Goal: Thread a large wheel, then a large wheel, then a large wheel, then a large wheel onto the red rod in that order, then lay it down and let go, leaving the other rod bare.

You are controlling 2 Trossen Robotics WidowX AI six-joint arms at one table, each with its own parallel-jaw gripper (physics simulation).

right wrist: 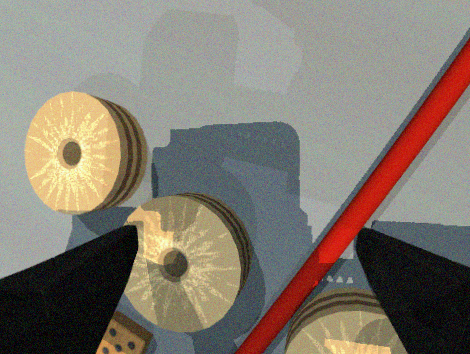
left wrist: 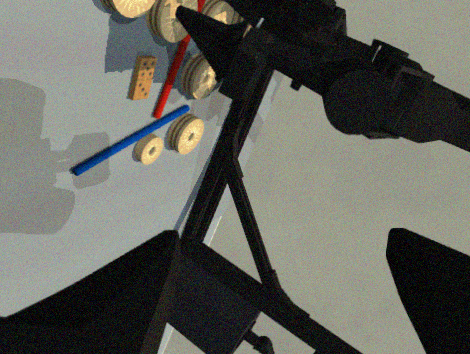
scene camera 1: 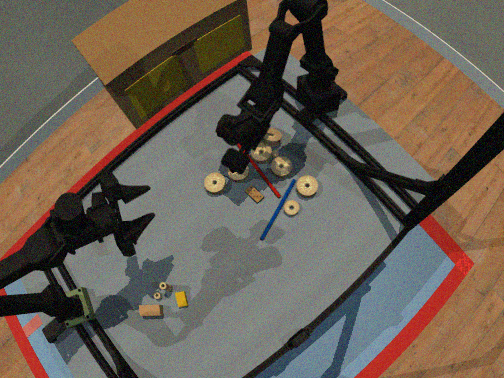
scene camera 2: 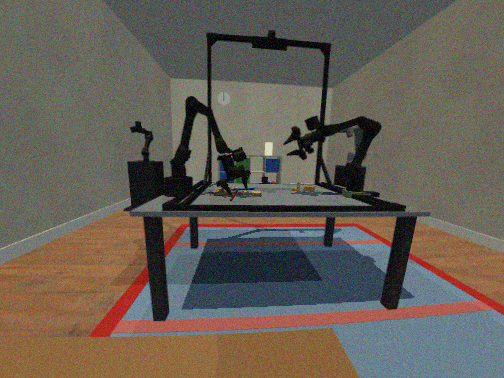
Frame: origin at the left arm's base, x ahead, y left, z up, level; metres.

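Where they show: left gripper, fingertip midpoint: (left wrist: 283, 243) (scene camera 1: 151, 201) (scene camera 2: 284, 150); right gripper, fingertip midpoint: (right wrist: 249, 237) (scene camera 2: 239, 193); left arm's base, link origin: (scene camera 1: 73, 307) (scene camera 2: 353, 190); right arm's base, link origin: (scene camera 1: 319, 83) (scene camera 2: 178, 177).
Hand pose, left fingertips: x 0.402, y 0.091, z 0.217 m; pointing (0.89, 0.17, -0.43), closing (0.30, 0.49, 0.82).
Note:
Things, the pixels of their top centre, and the offset from my left fingertips.
- red rod, top centre: (right wrist: 289, 305) (left wrist: 199, 12) (scene camera 1: 250, 159) dx +0.252, dy +0.110, dz -0.241 m
- large wheel, top centre: (left wrist: 191, 137) (scene camera 1: 307, 185) dx +0.354, dy -0.031, dz -0.230 m
- blue rod, top centre: (left wrist: 141, 137) (scene camera 1: 278, 208) dx +0.260, dy -0.051, dz -0.241 m
- smaller wheel, top centre: (left wrist: 152, 151) (scene camera 1: 291, 207) dx +0.291, dy -0.065, dz -0.238 m
- domino, top centre: (left wrist: 145, 79) (scene camera 1: 254, 193) dx +0.220, dy +0.014, dz -0.243 m
- yellow block, top centre: (scene camera 1: 181, 299) dx -0.072, dy -0.172, dz -0.236 m
- orange block, top centre: (scene camera 1: 149, 310) dx -0.165, dy -0.173, dz -0.221 m
The red rod (scene camera 1: 265, 177) (left wrist: 172, 75) (right wrist: 380, 185) lies bare among several large wheels, such as one at the left (scene camera 1: 209, 183) (right wrist: 45, 150), one partly under the right gripper (scene camera 1: 238, 176) (right wrist: 210, 285), and one right of the rod (scene camera 1: 286, 161). Another large wheel (scene camera 1: 301, 185) (left wrist: 184, 142) lies beyond the blue rod. The blue rod (scene camera 1: 278, 210) (left wrist: 131, 140) is bare, near the red rod's end. My right gripper (right wrist: 249, 237) (scene camera 2: 237, 191) is open and empty, low over the wheels; its fingertips are hidden in scene camera 1. My left gripper (scene camera 1: 151, 202) (left wrist: 283, 243) (scene camera 2: 286, 149) is open and empty, raised.
A smaller wheel (scene camera 1: 287, 207) (left wrist: 145, 156) lies beside the blue rod. A domino (scene camera 1: 254, 194) (left wrist: 143, 77) lies near the red rod. A yellow block (scene camera 1: 181, 299), an orange block (scene camera 1: 151, 310) and two tiny wheels lie at the lower left in scene camera 1. Black rails edge the table.

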